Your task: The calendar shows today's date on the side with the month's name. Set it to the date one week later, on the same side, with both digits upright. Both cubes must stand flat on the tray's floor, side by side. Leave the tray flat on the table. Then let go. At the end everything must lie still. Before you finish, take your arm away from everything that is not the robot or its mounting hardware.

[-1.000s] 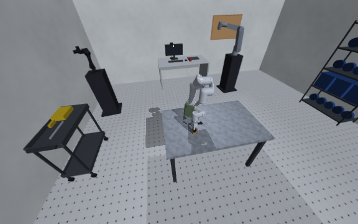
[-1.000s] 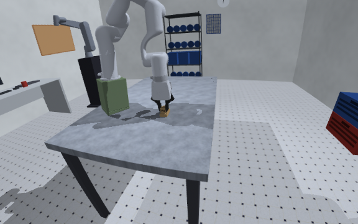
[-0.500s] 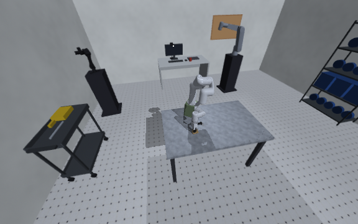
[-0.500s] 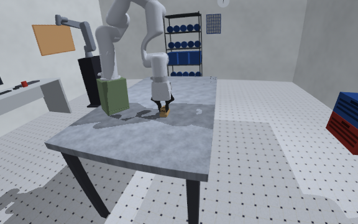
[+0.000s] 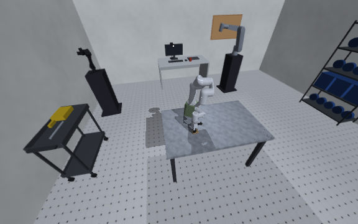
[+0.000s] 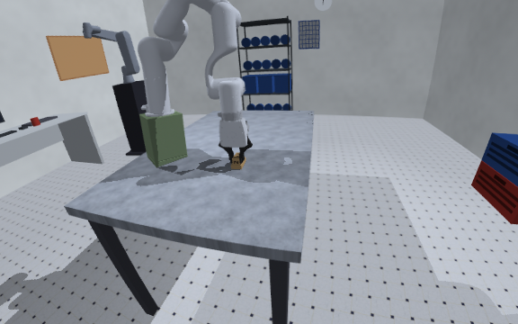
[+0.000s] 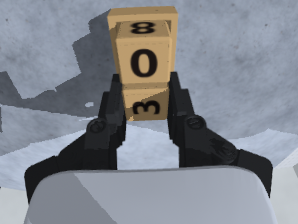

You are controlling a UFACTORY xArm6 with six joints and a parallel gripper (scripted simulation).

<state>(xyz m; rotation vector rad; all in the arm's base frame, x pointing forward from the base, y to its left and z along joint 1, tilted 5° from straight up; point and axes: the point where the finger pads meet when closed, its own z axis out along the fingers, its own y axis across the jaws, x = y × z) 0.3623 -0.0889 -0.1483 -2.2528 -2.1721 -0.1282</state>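
Now: hand 20 mm to the right of the tray and 30 mm above it.
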